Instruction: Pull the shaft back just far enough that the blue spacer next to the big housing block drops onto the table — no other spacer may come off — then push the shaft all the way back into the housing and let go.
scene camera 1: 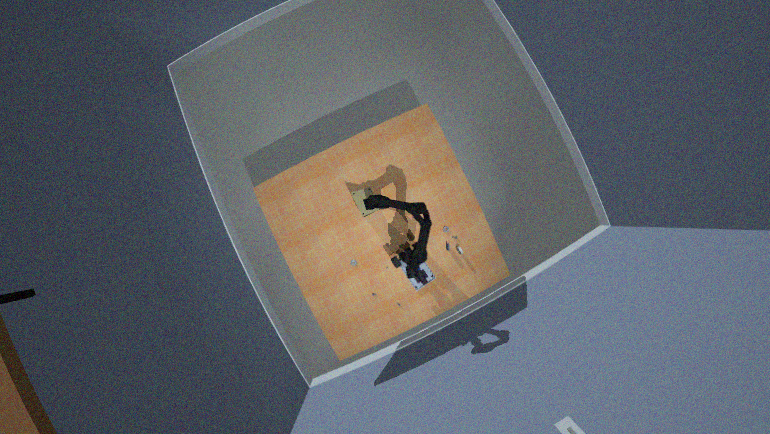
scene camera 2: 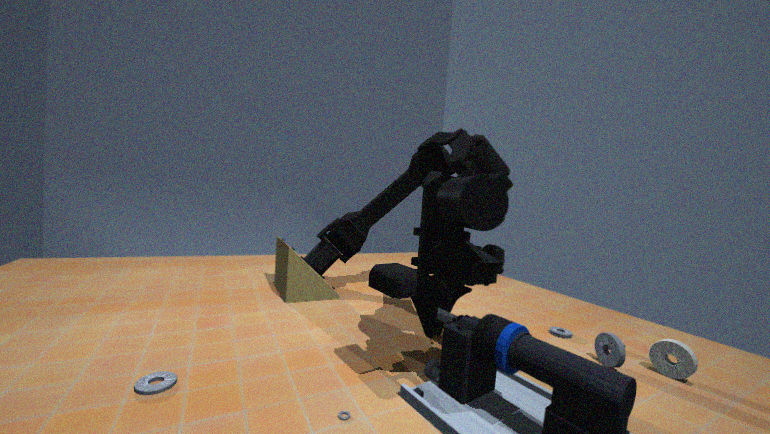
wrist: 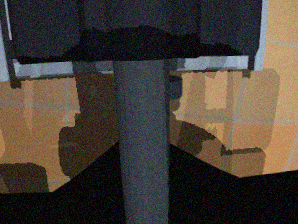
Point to a dark block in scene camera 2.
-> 467, 388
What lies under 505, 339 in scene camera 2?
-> A blue spacer.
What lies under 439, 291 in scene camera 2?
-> My gripper.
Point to a dark block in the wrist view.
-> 45, 45
